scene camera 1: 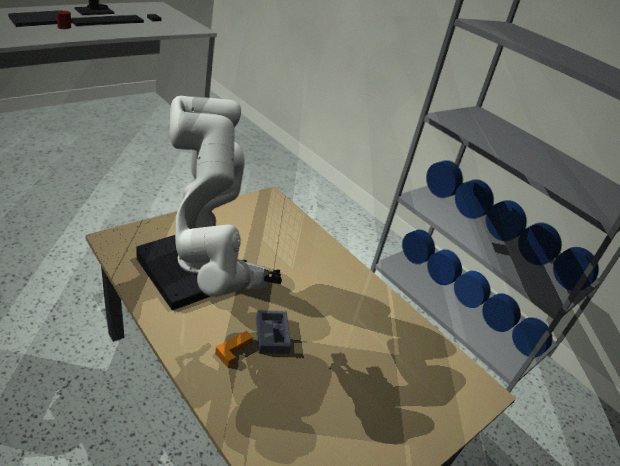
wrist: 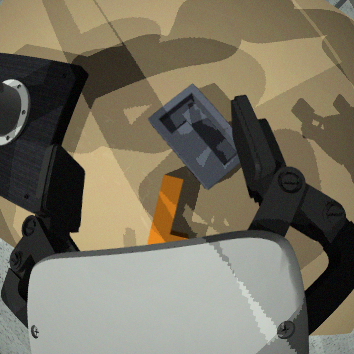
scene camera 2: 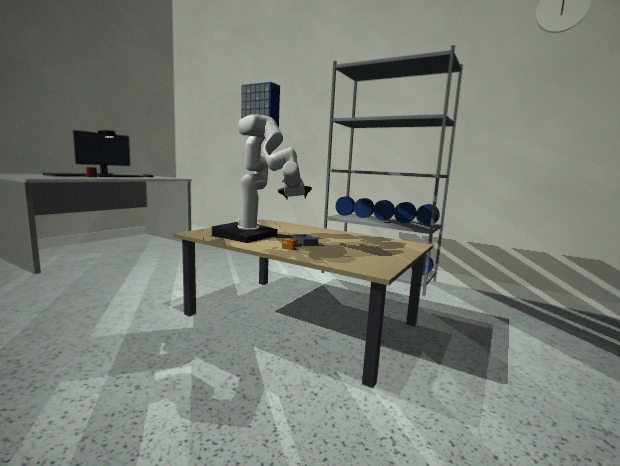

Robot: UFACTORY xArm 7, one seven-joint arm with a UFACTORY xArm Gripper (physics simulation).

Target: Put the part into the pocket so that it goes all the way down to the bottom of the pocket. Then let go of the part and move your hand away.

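Pixels of known places: gripper, fingertip midpoint: (wrist: 144, 135) (scene camera 2: 296, 196); arm's base at its link origin: (wrist: 5, 111) (scene camera 2: 248, 227).
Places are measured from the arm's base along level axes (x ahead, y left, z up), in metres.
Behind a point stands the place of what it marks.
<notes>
The orange L-shaped part (scene camera 1: 235, 344) {x 0.335, y -0.129, z -0.017 m} (scene camera 2: 289, 244) {x 0.349, y -0.180, z -0.022 m} (wrist: 167, 205) {x 0.329, y -0.113, z -0.017 m} lies flat on the table, outside the pocket; its lower end is partly hidden by the gripper body in the wrist view. The grey block (scene camera 1: 274, 346) {x 0.411, y -0.050, z -0.013 m} (scene camera 2: 306, 241) {x 0.396, y -0.067, z -0.021 m} (wrist: 207, 176) {x 0.381, y -0.061, z -0.011 m} with the recessed pocket lies beside it, a small gap apart. The pocket shows no part in it, and shadows fall across its inside. My gripper (scene camera 1: 275, 276) (scene camera 2: 296, 196) {x 0.318, y -0.048, z 0.208 m} (wrist: 144, 135) {x 0.318, y -0.048, z 0.208 m} is open and empty, high above the table and apart from both. In the wrist view the block shows between the fingers, close to the right one.
The robot's black base plate (scene camera 1: 172, 295) {x 0.076, y -0.155, z -0.011 m} (scene camera 2: 225, 233) {x -0.058, y -0.145, z -0.018 m} (wrist: 30, 170) {x 0.086, y -0.098, z -0.010 m} sits at one end of the wooden table (scene camera 1: 360, 310) {x 0.469, y 0.304, z -0.047 m}. A shelf rack (scene camera 1: 423, 115) (scene camera 2: 329, 150) with blue discs stands beyond the table's far side. A desk (scene camera 1: 182, 35) (scene camera 2: 165, 181) with a red cup stands farther back.
</notes>
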